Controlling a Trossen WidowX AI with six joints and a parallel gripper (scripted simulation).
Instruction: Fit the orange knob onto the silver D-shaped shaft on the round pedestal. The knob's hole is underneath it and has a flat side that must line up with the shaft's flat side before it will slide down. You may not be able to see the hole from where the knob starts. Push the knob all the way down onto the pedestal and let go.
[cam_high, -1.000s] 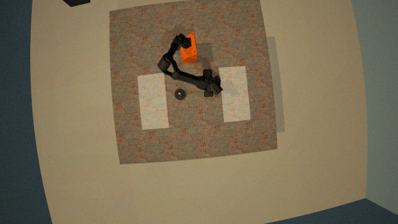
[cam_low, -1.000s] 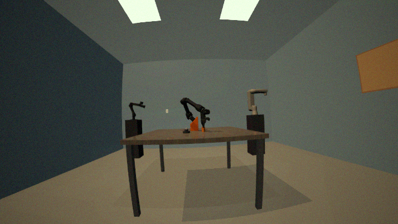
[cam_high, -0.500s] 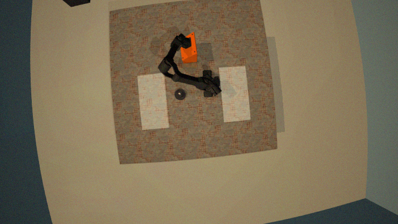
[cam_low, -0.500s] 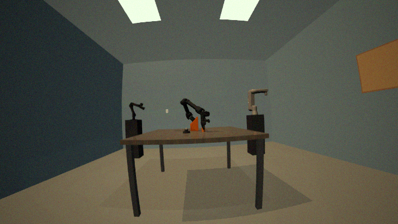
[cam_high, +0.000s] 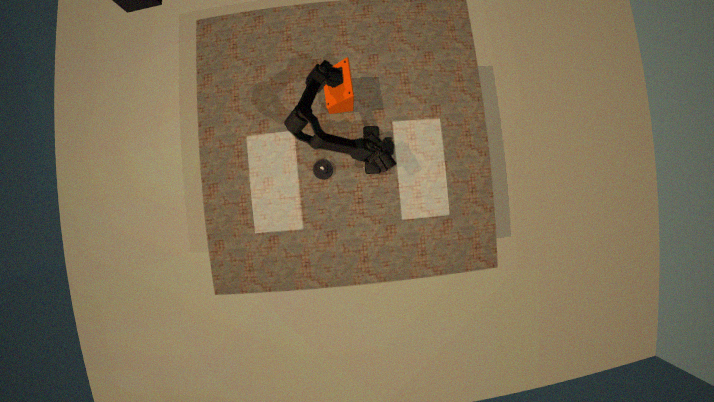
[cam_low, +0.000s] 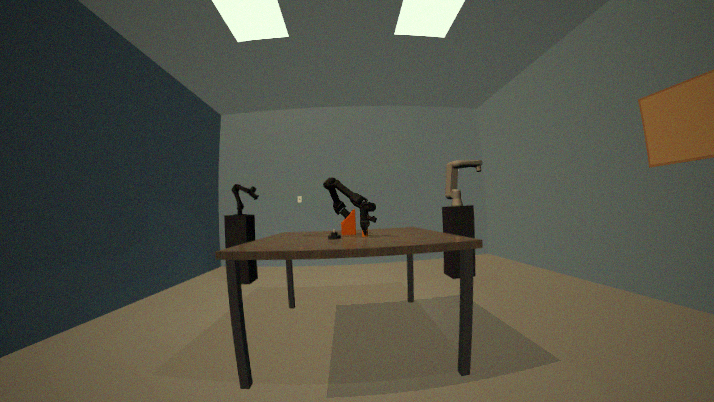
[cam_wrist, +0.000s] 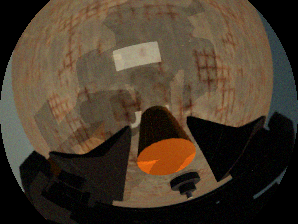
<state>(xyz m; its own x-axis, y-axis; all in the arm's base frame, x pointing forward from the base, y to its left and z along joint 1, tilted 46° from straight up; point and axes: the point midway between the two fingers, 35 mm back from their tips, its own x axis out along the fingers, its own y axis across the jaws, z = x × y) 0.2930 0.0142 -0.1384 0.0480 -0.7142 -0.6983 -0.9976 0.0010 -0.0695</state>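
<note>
My gripper tip is now 21 cm to the left of the round dark pedestal, 5 cm short of it and 2 cm below it. Also, from my gripper tip: orange knob 3 cm above.
</note>
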